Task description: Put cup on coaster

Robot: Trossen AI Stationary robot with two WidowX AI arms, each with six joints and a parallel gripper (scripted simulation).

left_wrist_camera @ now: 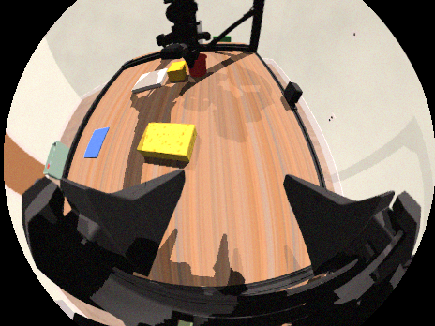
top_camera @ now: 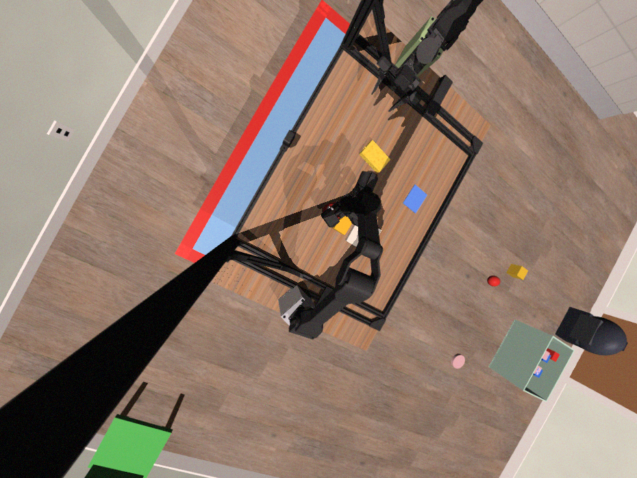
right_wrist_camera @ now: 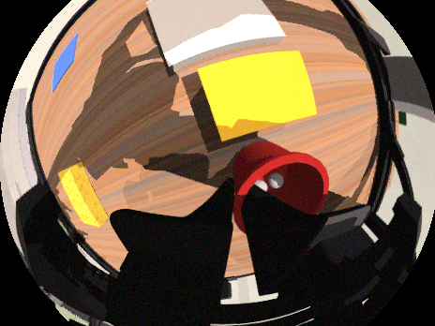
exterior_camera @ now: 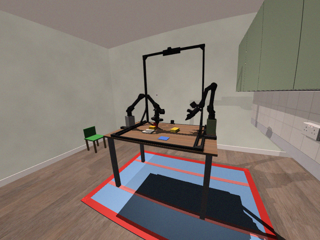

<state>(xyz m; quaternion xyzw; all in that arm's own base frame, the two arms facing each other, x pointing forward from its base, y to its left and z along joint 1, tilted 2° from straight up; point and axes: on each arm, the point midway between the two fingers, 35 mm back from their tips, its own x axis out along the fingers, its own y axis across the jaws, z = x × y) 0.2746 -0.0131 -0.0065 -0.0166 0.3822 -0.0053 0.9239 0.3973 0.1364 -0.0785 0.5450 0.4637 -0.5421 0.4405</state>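
Right now my right hand is 4 cm above the red cup, 3 cm to the left of it and 1 cm past it. Also, from my right hand: white coaster: 17 cm ahead, 7 cm below, 5 cm to the right; blue coaster: 32 cm ahead, 20 cm to the left, 7 cm below; yellow block: 6 cm below, 6 cm ahead, 5 cm to the right.
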